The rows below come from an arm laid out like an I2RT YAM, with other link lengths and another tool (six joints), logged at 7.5 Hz.
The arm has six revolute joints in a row. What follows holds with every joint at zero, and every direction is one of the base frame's.
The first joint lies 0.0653 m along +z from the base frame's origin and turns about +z.
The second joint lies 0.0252 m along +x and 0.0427 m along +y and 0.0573 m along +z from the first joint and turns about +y.
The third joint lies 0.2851 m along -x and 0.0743 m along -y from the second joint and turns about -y.
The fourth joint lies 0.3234 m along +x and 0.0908 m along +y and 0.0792 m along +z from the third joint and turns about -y.
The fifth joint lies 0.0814 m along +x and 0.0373 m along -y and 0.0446 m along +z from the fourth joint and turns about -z.
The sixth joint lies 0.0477 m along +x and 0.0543 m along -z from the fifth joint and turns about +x.
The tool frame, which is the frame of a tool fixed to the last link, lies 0.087 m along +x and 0.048 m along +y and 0.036 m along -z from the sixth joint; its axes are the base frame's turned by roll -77.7, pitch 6.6 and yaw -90 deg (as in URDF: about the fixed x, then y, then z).
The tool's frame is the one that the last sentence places.
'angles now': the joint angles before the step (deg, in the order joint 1, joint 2, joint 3, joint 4, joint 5, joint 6). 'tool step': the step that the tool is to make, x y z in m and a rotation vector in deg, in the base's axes. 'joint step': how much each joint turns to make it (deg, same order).
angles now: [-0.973, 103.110, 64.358, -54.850, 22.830, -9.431]
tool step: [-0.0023, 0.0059, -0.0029, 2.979, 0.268, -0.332]
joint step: [-0.241, 0.004, -0.514, 0.234, -2.973, -0.110]
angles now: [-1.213, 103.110, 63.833, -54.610, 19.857, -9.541]
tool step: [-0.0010, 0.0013, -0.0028, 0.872, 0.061, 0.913]
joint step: [0.005, 0.002, -0.516, 0.778, -0.809, -1.021]
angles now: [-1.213, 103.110, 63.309, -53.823, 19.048, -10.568]
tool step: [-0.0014, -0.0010, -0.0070, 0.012, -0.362, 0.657]
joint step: [-0.073, 0.012, -1.240, 1.865, 0.022, -0.772]
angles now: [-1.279, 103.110, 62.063, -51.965, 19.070, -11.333]
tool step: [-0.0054, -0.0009, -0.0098, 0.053, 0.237, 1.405]
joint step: [0.023, 0.009, -1.934, 2.183, 0.022, -1.463]
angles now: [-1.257, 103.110, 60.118, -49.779, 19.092, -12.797]
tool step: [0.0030, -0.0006, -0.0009, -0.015, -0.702, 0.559]
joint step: [-0.005, 0.003, -0.010, 0.909, 0.022, -0.596]
